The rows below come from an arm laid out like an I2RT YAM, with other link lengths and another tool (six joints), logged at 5 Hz.
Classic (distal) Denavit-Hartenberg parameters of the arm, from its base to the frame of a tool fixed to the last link. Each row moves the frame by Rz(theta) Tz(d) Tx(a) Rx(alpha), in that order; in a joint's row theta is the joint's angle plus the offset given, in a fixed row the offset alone. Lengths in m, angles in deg.
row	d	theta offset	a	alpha
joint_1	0.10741	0	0.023	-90
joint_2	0	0	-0.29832	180
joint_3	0	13.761	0.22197	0
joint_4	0.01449	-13.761	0.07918	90
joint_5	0.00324	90	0	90
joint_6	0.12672	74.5	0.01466	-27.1
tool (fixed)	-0.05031	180	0	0
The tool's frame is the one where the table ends.
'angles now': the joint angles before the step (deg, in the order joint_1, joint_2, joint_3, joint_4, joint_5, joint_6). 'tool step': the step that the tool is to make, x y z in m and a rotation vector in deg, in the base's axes. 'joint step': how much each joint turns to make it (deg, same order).
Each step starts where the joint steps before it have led.
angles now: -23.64, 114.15, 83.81, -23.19, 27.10, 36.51
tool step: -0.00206, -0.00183, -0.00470, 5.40, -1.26, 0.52
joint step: -1.31, 0.31, 0.94, -2.46, -5.49, 1.84
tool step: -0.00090, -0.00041, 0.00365, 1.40, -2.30, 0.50
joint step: -0.54, -0.99, -0.55, 0.87, -2.43, 0.48
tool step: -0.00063, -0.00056, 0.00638, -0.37, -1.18, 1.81
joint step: -0.26, -1.18, -0.59, 1.15, -1.38, -1.64
